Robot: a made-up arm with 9 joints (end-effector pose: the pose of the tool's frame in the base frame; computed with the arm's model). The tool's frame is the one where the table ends. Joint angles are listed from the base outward.
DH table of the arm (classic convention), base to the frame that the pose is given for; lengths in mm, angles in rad. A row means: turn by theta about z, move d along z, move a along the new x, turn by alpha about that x. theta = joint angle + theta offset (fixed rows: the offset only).
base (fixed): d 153, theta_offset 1.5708, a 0, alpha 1.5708
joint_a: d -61, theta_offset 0, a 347, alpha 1.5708
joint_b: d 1, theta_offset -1.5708, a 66, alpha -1.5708
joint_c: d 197, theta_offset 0, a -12, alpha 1.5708
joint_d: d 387, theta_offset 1.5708, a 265, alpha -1.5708
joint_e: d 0, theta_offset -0.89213, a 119.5, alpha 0
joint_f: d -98, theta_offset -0.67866, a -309, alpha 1.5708
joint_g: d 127, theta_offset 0, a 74, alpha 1.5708
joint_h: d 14, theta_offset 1.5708, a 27, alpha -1.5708
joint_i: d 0, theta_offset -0.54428, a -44.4, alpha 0
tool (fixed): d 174, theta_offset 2.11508, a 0, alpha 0
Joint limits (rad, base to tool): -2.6..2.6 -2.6..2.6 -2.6..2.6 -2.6..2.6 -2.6..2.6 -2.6..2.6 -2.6..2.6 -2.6..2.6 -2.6..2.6
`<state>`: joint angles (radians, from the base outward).
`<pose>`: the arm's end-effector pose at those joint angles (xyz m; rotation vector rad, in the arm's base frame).
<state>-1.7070 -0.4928 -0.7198 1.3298 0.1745 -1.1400 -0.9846 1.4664 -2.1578</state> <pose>0.2644 0.0185 -0.8708 1.7098 1.3354 0.7320</pose>
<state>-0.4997 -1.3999 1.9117 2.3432 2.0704 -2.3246 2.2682 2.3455 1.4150</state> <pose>0.0765 0.1155 -0.2166 1.3914 1.3345 0.9403</pose>
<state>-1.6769 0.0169 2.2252 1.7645 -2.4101 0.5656 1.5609 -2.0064 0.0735</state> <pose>-0.5815 -0.3520 -0.2257 -0.6275 1.1561 -2.3046</pose>
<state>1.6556 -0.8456 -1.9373 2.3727 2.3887 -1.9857 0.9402 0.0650 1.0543</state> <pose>-0.3773 -0.2094 0.5832 2.2288 0.3767 -2.0723</pose>
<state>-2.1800 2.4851 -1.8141 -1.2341 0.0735 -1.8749 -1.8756 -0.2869 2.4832</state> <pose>-0.1346 -0.3238 0.6905 -1.8334 -1.0718 -2.2404</pose>
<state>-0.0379 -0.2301 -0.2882 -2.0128 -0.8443 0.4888 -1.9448 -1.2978 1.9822</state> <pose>-0.1454 0.3729 0.0892 0.2011 1.3964 2.0078</pose>
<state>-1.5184 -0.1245 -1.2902 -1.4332 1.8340 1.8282 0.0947 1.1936 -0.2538</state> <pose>0.2682 -0.5559 -0.4473 -0.3986 1.4973 0.1928</pose>
